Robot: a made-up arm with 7 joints.
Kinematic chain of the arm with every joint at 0, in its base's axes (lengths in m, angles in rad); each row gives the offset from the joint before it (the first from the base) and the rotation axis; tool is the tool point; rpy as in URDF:
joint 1: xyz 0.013 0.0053 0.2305 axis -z
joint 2: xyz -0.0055 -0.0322 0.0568 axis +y
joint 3: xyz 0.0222 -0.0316 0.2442 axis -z
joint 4: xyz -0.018 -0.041 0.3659 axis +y
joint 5: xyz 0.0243 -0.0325 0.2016 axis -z
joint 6: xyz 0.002 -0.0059 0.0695 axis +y
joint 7: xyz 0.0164 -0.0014 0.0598 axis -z
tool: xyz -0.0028 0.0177 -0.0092 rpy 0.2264 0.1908 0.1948
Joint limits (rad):
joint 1: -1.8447..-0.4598
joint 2: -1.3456..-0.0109
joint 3: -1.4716..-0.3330
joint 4: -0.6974..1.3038
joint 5: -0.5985..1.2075
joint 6: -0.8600..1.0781
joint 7: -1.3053..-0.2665
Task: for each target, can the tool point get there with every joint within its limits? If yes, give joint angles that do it. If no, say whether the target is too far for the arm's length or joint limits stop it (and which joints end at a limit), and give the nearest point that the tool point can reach.
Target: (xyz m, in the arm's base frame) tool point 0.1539 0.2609 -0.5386
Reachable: no: joint limits stop it (at a limit: joint 1, joint 2, joint 3, joint 4, joint 6, joint 7) | nearest point -0.6112 -0.0733 0.5138 | short by 1.343 m
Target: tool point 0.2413 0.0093 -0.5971
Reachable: no: joint limits stop it (at a limit: joint 1, joint 2, joint 3, joint 4, joint 6, joint 7) | nearest point 0.4366 -0.7646 0.3116 | short by 1.209 m
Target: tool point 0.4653 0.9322 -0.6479
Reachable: no: too far | nearest point 0.1469 0.2796 0.9043 | short by 1.714 m
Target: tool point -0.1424 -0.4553 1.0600
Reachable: yes | joints -1.1594 -0.7416 -0.9141 0.2518 0.8390 0.8283 -0.9953
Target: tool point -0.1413 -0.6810 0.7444
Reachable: yes | joints -1.4916 -1.2101 -1.0312 0.8741 0.6387 -0.6629 -0.8413
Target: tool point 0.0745 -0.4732 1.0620
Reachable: yes | joints -1.6449 -0.7464 -0.7377 0.4039 0.6595 0.0856 -0.7112
